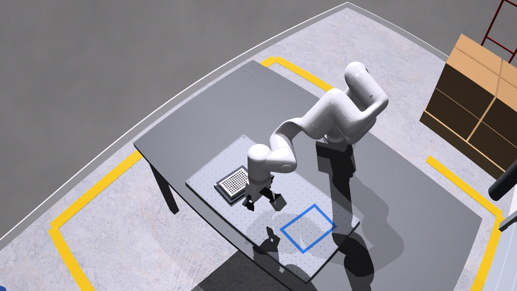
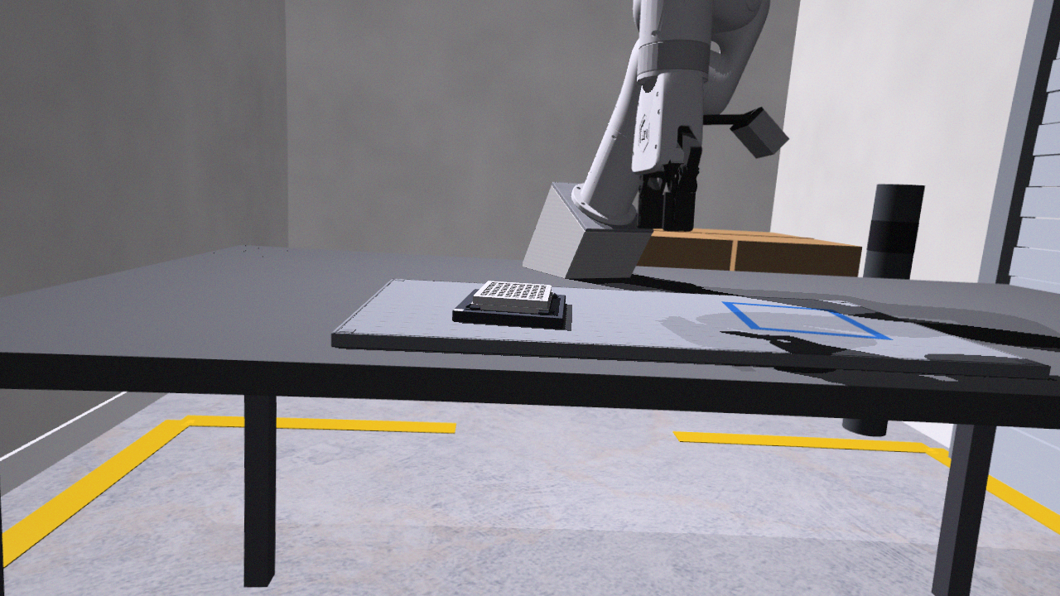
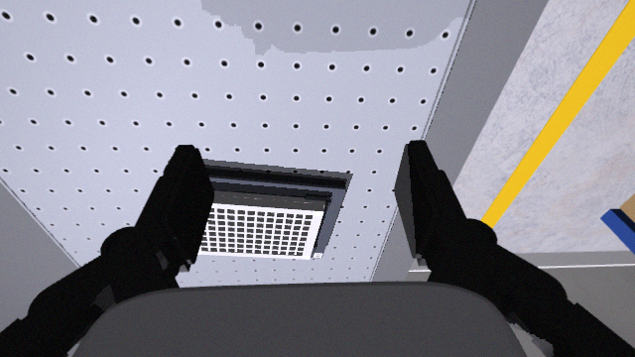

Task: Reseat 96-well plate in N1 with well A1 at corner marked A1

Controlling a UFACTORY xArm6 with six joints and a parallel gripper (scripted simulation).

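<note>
Right now my hand is 5 cm past the white 96-well plate, 16 cm to the left of it and 10 cm above it. Round my hand: A1 label: 1 cm ahead, 22 cm to the right, 11 cm below; plate nest N1: 5 cm behind, 16 cm to the right, 11 cm below.
</note>
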